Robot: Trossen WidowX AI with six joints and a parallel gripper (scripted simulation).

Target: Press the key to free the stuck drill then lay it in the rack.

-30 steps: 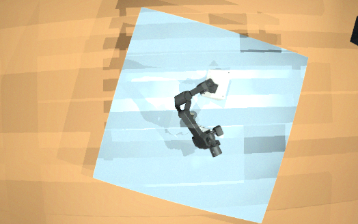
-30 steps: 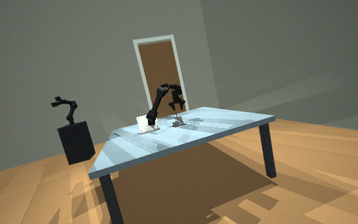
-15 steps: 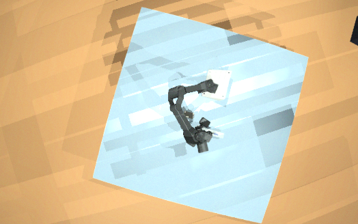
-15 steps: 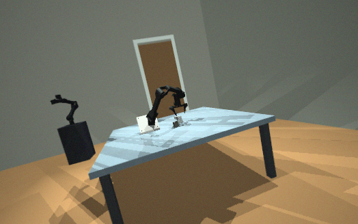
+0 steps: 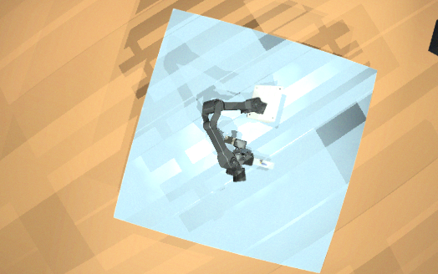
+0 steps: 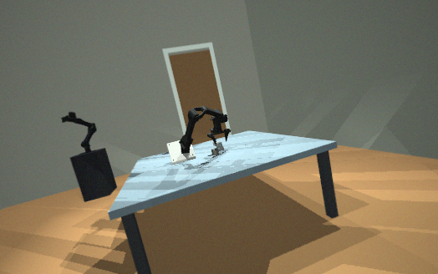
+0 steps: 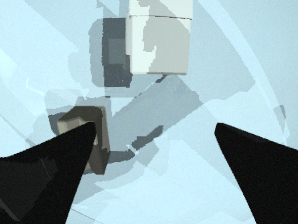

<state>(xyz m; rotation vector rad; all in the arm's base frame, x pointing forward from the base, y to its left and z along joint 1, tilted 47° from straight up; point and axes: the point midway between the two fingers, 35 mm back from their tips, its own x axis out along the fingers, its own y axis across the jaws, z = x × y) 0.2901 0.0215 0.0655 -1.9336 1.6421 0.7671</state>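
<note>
My gripper tip is now 10 cm to the right of the drill, 2 cm above it and 1 cm past it. Also, from my gripper tip: pale grey holder block (12 cm to the left, 3 cm below, 1 cm behind); then dark stub (16 cm to the left, 2 cm behind).
</note>
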